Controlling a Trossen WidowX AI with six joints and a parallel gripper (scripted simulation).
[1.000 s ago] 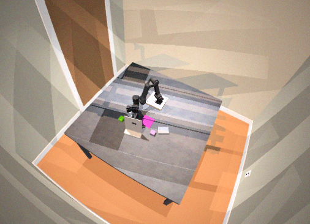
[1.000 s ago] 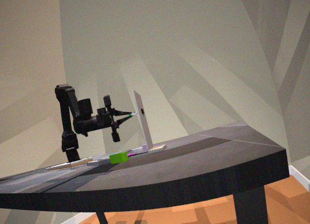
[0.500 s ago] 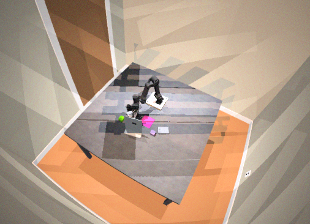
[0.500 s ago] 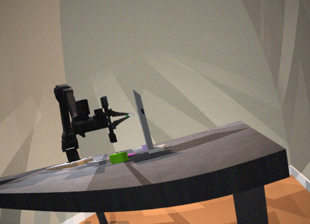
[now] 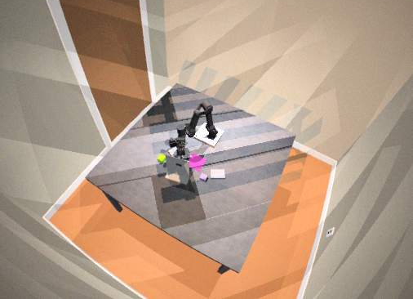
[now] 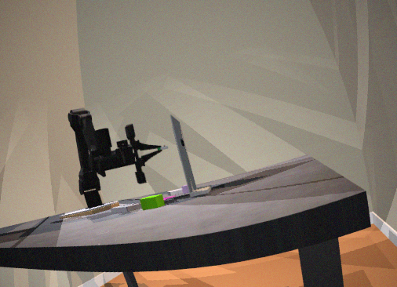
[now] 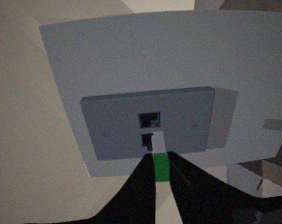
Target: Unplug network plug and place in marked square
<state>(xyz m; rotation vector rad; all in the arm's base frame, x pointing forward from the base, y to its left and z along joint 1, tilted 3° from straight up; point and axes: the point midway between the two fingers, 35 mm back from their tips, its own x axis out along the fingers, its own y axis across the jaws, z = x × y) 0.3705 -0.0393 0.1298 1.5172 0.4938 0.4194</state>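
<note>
Now: the upright grey panel 6 cm below my gripper tip, 6 cm ahead of it and 3 cm to the left of it.
</note>
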